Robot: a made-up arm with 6 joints.
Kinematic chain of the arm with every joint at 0, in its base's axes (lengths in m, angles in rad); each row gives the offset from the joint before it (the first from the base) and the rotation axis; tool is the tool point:
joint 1: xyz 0 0 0.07 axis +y
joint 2: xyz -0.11 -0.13 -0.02 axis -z
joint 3: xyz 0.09 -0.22 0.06 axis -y
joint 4: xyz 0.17 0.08 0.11 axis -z
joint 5: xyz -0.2 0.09 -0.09 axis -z
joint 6: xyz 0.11 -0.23 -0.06 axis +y
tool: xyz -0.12 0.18 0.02
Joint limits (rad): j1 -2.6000..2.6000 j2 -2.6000..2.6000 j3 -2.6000..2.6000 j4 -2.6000..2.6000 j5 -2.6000..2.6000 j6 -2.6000..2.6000
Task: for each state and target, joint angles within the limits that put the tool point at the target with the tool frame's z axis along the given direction. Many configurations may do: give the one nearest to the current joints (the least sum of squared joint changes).
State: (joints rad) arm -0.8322 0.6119 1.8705 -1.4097 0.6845 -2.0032
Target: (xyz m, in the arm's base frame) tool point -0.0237 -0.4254 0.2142 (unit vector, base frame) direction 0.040 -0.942 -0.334
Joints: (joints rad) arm -0.5233 0.4077 1.4343 -1.3362 0.0538 -1.8668
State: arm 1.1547 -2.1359 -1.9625 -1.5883 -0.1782 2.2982
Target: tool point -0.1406 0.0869 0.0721 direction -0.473 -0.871 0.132
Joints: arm 1.1290 -2.2394 -1.6073 -1.3495 0.2347 2.0605
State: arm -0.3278 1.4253 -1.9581 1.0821 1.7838 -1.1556
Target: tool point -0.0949 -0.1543 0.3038 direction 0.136 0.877 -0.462
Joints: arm 0.1114 1.0800 -2.1386 0.4011 2.0796 -1.9167
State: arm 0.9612 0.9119 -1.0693 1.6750 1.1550 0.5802
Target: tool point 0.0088 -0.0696 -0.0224 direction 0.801 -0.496 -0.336
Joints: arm 1.2805 0.0599 -0.7756 1.1401 0.5512 0.4841
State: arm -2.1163 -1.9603 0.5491 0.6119 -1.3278 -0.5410
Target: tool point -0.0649 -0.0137 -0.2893 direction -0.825 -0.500 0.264
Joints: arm -1.9770 -2.4690 0.9273 1.2555 -1.7463 0.0784
